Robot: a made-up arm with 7 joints. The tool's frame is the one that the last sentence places.
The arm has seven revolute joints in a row. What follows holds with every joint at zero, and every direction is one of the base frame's. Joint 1 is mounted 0.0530 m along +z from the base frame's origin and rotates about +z. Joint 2 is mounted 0.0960 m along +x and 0.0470 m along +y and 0.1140 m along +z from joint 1 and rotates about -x. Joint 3 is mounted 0.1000 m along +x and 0.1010 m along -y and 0.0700 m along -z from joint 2 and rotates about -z. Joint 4 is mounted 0.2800 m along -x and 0.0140 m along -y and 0.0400 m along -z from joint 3 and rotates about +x. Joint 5 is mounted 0.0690 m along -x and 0.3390 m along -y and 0.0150 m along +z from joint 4 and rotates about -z. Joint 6 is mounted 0.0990 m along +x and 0.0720 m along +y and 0.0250 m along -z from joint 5 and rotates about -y. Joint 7 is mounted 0.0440 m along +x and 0.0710 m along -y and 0.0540 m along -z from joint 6 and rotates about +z. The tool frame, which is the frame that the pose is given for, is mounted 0.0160 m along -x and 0.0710 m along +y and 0.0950 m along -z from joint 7; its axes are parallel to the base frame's.
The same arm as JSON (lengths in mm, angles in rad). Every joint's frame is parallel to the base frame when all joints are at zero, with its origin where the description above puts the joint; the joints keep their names.
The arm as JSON. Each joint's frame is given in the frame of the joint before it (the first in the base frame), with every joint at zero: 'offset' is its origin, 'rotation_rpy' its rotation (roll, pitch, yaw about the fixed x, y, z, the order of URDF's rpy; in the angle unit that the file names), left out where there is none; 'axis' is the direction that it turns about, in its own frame. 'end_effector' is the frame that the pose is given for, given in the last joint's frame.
{
  "length_unit": "mm",
  "angle_unit": "rad",
  "chain": [
    {
      "id": "joint 1",
      "offset": [
        0.0,
        0.0,
        53.0
      ],
      "axis": [
        0.0,
        0.0,
        1.0
      ]
    },
    {
      "id": "joint 2",
      "offset": [
        96.0,
        47.0,
        114.0
      ],
      "axis": [
        -1.0,
        0.0,
        0.0
      ]
    },
    {
      "id": "joint 3",
      "offset": [
        100.0,
        -101.0,
        -70.0
      ],
      "axis": [
        0.0,
        0.0,
        -1.0
      ]
    },
    {
      "id": "joint 4",
      "offset": [
        -280.0,
        -14.0,
        -40.0
      ],
      "axis": [
        1.0,
        0.0,
        0.0
      ]
    },
    {
      "id": "joint 5",
      "offset": [
        -69.0,
        -339.0,
        15.0
      ],
      "axis": [
        0.0,
        0.0,
        -1.0
      ]
    },
    {
      "id": "joint 6",
      "offset": [
        99.0,
        72.0,
        -25.0
      ],
      "axis": [
        0.0,
        -1.0,
        0.0
      ]
    },
    {
      "id": "joint 7",
      "offset": [
        44.0,
        -71.0,
        -54.0
      ],
      "axis": [
        0.0,
        0.0,
        1.0
      ]
    }
  ],
  "end_effector": {
    "offset": [
      -16.0,
      71.0,
      -95.0
    ]
  }
}

